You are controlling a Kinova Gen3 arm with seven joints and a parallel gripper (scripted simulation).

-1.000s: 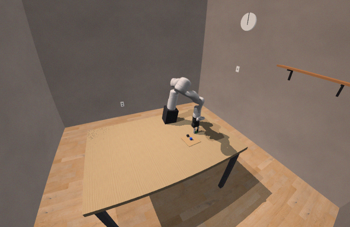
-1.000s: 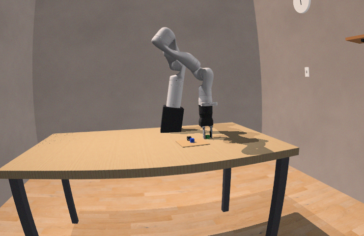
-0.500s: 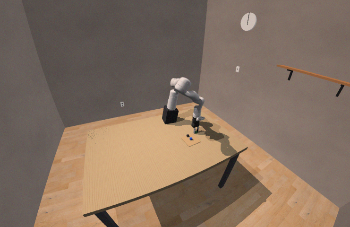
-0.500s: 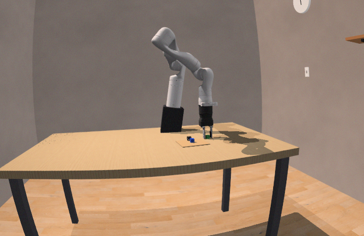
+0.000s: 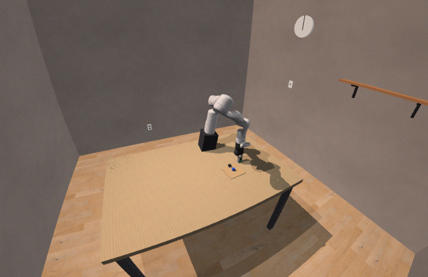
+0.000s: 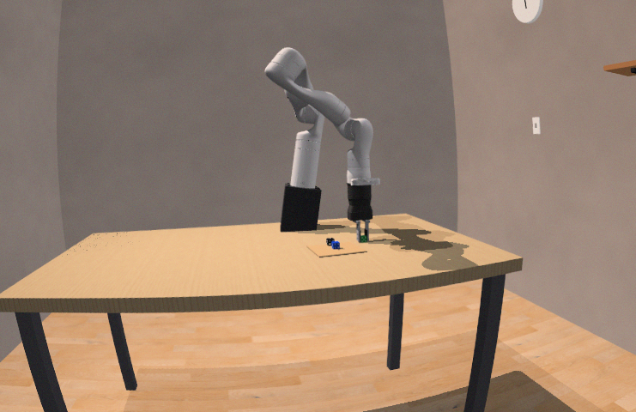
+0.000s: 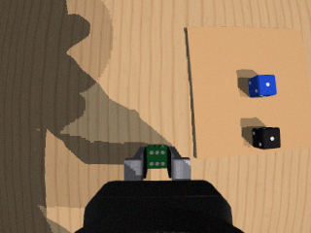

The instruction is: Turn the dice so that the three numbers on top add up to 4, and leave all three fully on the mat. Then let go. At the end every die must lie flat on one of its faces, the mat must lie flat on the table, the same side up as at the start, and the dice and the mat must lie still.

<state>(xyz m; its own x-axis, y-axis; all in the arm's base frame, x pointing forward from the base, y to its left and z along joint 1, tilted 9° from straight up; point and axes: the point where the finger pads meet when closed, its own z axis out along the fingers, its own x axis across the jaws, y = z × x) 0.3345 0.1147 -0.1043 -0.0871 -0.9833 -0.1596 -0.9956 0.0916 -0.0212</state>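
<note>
Now: hand 1 cm above the green die. Also, from my hand: black die (11 cm to the right, 1 cm below, 1 cm ahead); tan mat (11 cm to the right, 6 cm ahead, 2 cm below); blue die (11 cm to the right, 6 cm ahead, 1 cm below).
</note>
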